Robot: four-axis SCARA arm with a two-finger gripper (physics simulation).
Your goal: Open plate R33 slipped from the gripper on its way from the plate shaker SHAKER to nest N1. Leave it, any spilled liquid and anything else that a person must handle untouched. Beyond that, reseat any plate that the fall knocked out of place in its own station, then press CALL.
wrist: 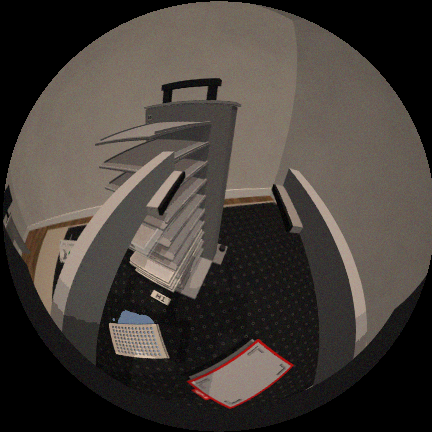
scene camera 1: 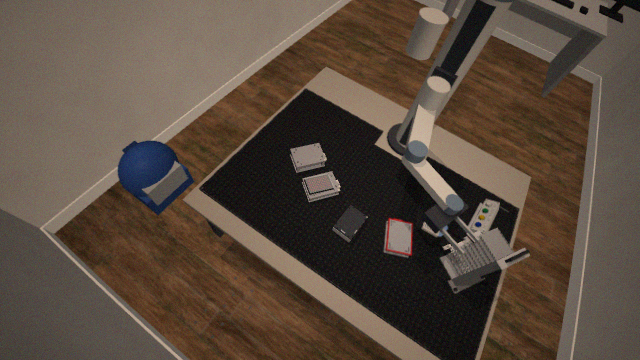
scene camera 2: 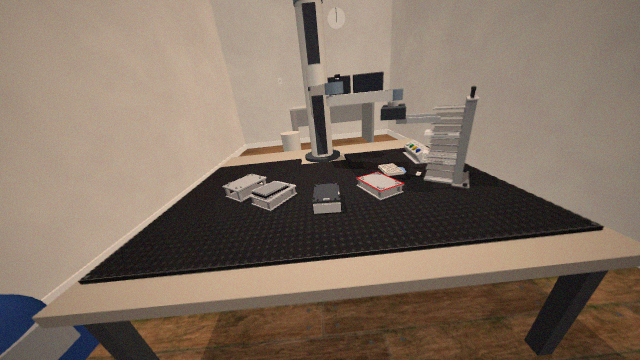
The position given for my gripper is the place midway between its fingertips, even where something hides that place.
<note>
In view: my gripper (scene camera 2: 438, 117) and a well plate with blue patch (wrist: 138, 340).
My gripper also shows in the wrist view (wrist: 230, 168).
</note>
